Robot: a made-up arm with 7 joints.
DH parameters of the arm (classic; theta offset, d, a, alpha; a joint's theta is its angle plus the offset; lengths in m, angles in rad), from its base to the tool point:
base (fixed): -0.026 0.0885 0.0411 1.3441
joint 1: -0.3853 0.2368 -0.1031 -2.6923
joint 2: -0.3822 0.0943 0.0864 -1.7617
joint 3: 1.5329 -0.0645 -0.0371 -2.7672
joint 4: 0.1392 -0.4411 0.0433 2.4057
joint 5: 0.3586 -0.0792 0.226 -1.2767
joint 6: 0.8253 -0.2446 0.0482 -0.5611
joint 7: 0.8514 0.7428 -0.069 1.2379
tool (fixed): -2.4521 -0.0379 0 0
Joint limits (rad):
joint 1: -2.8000..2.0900
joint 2: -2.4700..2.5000
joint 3: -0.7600..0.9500
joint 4: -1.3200..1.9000
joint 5: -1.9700..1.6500
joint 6: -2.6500..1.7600
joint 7: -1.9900..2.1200
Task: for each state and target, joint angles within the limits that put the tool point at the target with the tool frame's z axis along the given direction. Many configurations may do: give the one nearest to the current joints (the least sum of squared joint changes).
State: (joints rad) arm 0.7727 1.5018 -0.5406 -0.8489 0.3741 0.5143 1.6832
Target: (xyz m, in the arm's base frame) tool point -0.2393 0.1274 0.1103 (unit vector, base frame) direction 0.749 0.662 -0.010
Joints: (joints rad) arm 0.8609 1.7645 -0.4146 -0.8755 0.0552 0.5820 1.6275
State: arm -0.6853 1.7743 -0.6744 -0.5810 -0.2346 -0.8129 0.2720
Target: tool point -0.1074 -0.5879 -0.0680 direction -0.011 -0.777 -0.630
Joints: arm 0.1843 1.4970 -0.5583 -0.7379 -1.0902 -0.8080 0.7800
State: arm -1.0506 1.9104 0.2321 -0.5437 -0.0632 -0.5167 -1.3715
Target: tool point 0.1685 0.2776 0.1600 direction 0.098 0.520 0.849
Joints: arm -1.0831 1.9937 -0.2358 -0.1412 0.7946 -0.2206 -1.9900
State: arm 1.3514 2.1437 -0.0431 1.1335 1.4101 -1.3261 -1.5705
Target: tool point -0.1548 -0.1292 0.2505 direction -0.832 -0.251 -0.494
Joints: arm 1.7815 2.3364 0.0109 1.1169 0.8290 -0.9716 -1.7260
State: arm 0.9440 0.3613 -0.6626 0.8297 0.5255 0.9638 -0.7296
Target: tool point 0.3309 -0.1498 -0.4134 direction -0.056 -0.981 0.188
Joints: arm 1.2435 0.6329 -0.7600 1.1321 0.8090 1.2023 -1.0389
